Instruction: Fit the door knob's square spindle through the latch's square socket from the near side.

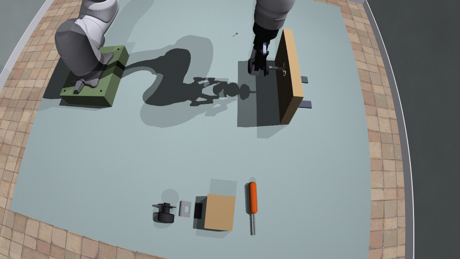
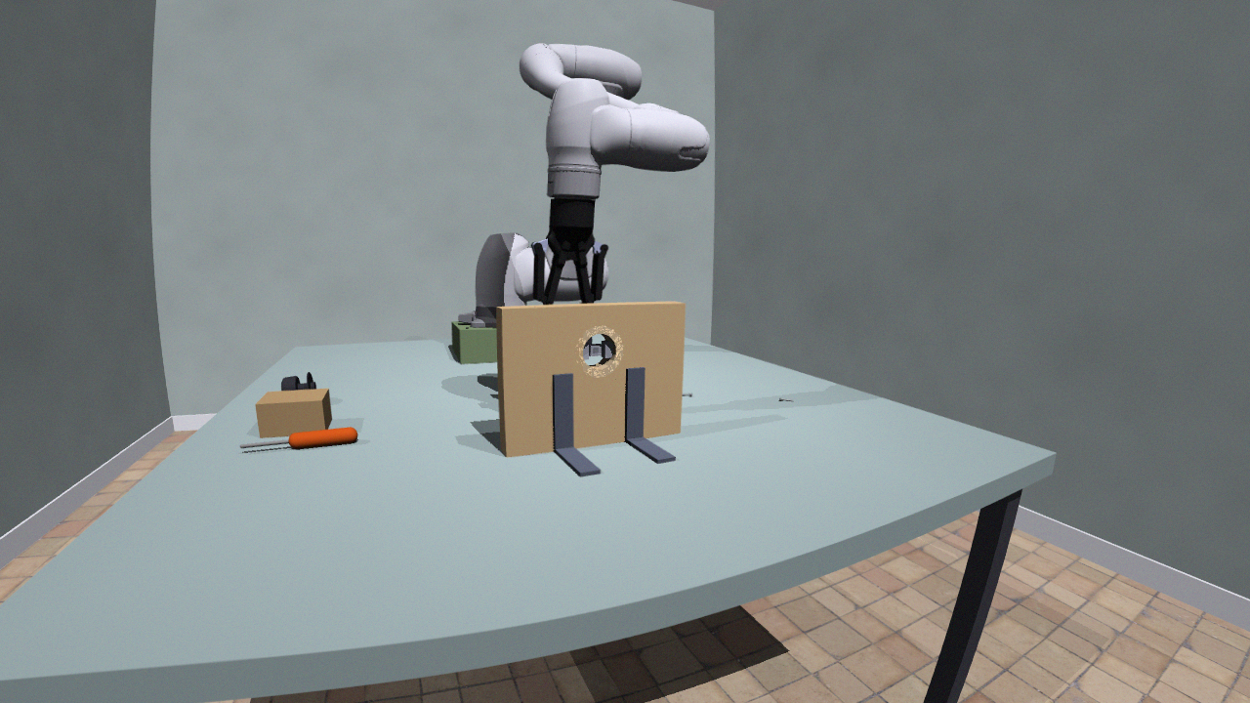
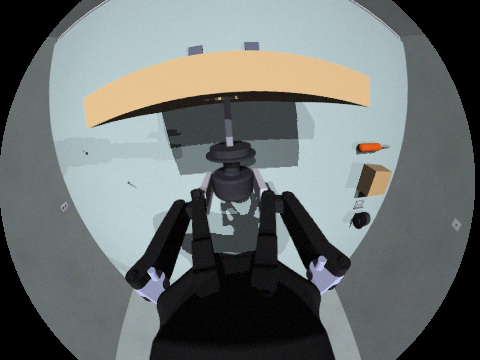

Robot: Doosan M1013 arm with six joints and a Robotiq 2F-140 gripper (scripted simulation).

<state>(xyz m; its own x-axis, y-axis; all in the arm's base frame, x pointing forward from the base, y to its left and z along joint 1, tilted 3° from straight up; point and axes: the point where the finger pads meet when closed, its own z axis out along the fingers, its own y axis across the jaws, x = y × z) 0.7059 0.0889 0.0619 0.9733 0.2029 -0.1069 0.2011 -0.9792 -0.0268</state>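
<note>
The latch socket lies 120 mm ahead of my hand, 20 mm to the left of it and 30 mm below it. Round my hand: orange-handled screwdriver (110 mm ahead, 460 mm to the right, 160 mm below); wooden block (500 mm to the right, 140 mm below); upright wood panel (120 mm ahead, 20 mm to the left, 50 mm below).
</note>
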